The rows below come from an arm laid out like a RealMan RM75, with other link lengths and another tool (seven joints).
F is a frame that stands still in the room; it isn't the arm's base.
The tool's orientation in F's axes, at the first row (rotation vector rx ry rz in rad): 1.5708 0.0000 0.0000
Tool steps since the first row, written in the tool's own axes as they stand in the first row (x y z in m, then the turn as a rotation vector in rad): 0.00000 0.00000 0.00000 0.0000 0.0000 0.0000; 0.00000 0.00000 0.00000 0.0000 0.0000 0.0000; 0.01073 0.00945 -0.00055 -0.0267 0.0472 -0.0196; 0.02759 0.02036 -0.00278 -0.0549 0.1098 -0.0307; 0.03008 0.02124 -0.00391 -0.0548 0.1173 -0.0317; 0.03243 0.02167 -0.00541 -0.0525 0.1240 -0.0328
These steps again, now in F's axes. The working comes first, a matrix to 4 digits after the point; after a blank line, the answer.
The tool's axes in the first row as the columns of a matrix, in F's axes (used below as rounded here):
1.0000 0.0000 0.0000
0.0000 0.0000 -1.0000
0.0000 1.0000 0.0000

0.00000 0.00000 0.00000 0.0000 0.0000 0.0000; 0.00000 0.00000 0.00000 0.0000 0.0000 0.0000; 0.01073 0.00055 0.00945 -0.0267 0.0196 0.0472; 0.02759 0.00278 0.02036 -0.0549 0.0307 0.1098; 0.03008 0.00391 0.02124 -0.0548 0.0317 0.1173; 0.03243 0.00541 0.02167 -0.0525 0.0328 0.1240
